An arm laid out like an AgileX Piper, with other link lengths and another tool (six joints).
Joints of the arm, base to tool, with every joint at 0 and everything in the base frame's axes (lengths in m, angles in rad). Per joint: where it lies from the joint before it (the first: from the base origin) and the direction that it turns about. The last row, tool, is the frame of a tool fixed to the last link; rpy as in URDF.
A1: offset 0 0 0.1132 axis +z
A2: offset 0 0 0 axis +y
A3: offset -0.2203 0 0.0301 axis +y
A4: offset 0.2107 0 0.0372 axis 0.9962 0 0.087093
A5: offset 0 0 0 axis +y
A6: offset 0.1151 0 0.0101 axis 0.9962 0 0.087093
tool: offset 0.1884 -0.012 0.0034 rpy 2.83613 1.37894 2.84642
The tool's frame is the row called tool.
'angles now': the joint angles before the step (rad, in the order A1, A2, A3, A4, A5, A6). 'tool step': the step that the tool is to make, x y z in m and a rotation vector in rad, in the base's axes. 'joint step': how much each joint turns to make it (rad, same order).
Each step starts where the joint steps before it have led.
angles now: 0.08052 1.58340 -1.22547 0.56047 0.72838 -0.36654
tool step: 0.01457 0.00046 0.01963 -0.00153 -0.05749 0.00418
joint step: 0.00002 -0.00001 -0.04961 -0.00002 -0.00506 -0.00930
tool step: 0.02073 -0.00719 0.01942 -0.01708 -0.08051 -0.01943
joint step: 0.00000 0.00001 -0.03234 -0.01402 -0.05211 -0.00657
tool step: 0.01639 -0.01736 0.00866 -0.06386 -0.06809 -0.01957
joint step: 0.00000 -0.00001 -0.00608 -0.06435 -0.06505 0.00000
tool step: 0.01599 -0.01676 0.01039 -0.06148 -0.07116 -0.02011
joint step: -0.00003 -0.00001 0.00001 -0.06222 -0.07329 -0.00006
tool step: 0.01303 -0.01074 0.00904 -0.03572 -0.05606 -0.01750
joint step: 0.00003 0.00572 -0.00005 -0.03566 -0.06363 -0.00062
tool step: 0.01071 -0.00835 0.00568 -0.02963 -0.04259 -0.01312
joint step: -0.00001 0.01130 0.00004 -0.02840 -0.05488 -0.00158
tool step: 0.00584 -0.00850 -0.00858 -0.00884 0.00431 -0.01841
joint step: -0.01151 0.02887 -0.00068 -0.00685 -0.02475 0.00002
